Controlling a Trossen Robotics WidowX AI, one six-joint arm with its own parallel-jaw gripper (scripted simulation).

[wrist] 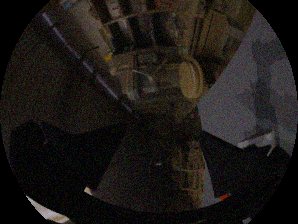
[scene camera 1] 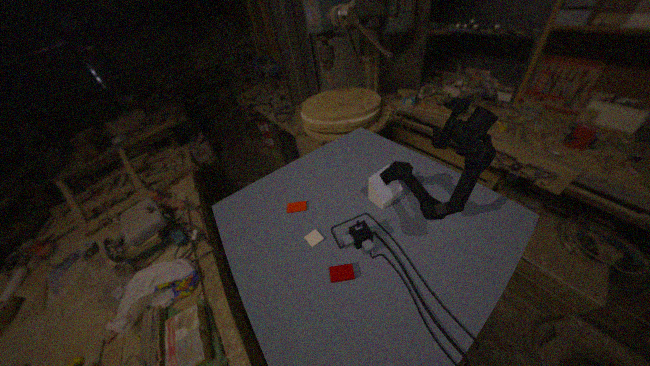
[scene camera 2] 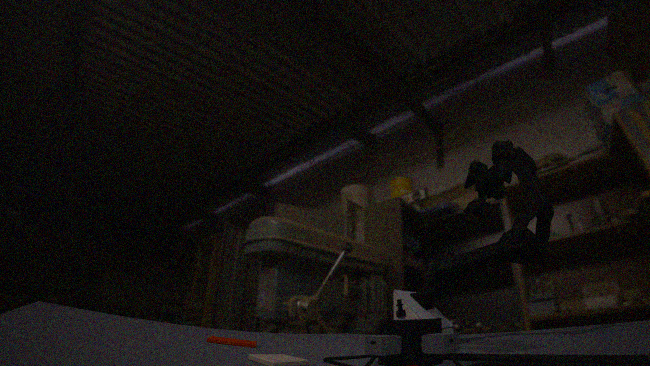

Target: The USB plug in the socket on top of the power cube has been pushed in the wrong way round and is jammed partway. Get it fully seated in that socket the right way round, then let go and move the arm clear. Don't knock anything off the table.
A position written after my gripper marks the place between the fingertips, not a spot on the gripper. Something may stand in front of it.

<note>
My gripper [scene camera 2: 465,199] is open, with nothing in its grasp.
My gripper also shows in the wrist view [wrist: 164,130] and in scene camera 1 [scene camera 1: 439,115].
</note>
